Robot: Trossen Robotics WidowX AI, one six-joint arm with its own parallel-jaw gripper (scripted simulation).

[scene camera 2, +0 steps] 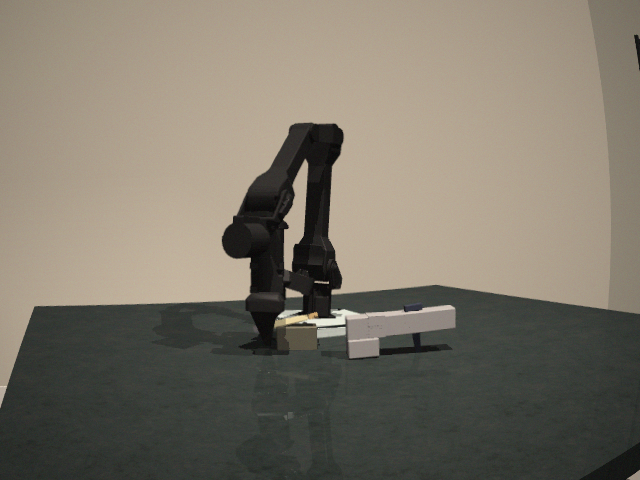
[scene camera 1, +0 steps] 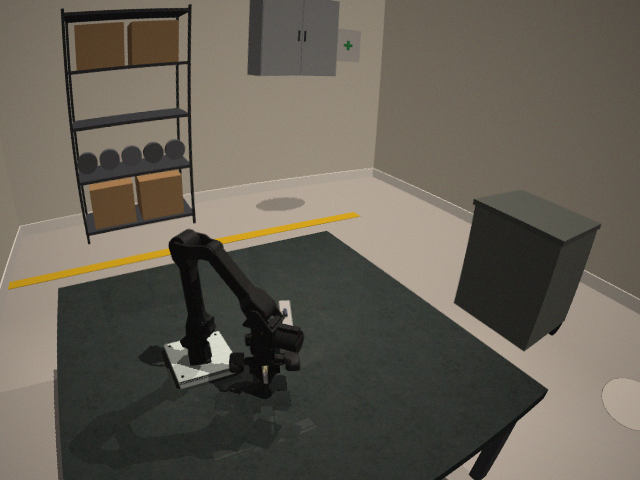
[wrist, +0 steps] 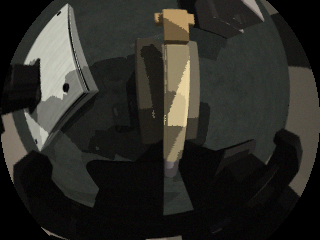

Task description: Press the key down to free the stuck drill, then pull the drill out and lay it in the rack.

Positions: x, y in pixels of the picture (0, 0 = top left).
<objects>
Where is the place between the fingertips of the gripper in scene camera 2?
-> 267, 344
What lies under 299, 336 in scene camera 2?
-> A rack.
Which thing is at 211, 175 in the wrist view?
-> The gripper.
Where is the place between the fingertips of the gripper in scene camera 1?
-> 266, 383
</objects>
